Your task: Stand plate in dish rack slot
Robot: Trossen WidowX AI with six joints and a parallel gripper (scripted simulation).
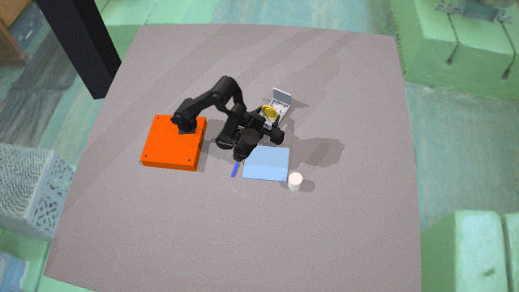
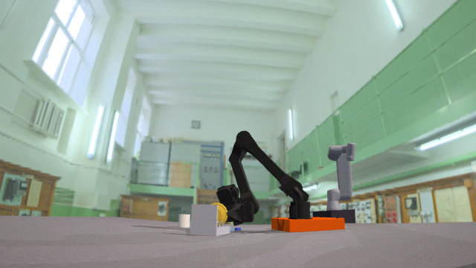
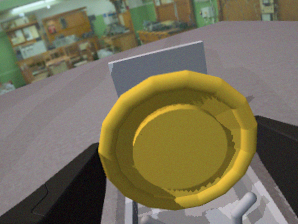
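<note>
The grey dish rack is 3 cm below my gripper tip, 2 cm to the left of it and 1 cm ahead of it. The rest, counted from my gripper tip: yellow plate (right at my gripper tip); then blue spoon (18 cm to the right, 13 cm behind, 5 cm below); then light blue mat (18 cm to the right, 5 cm below, 3 cm behind).
</note>
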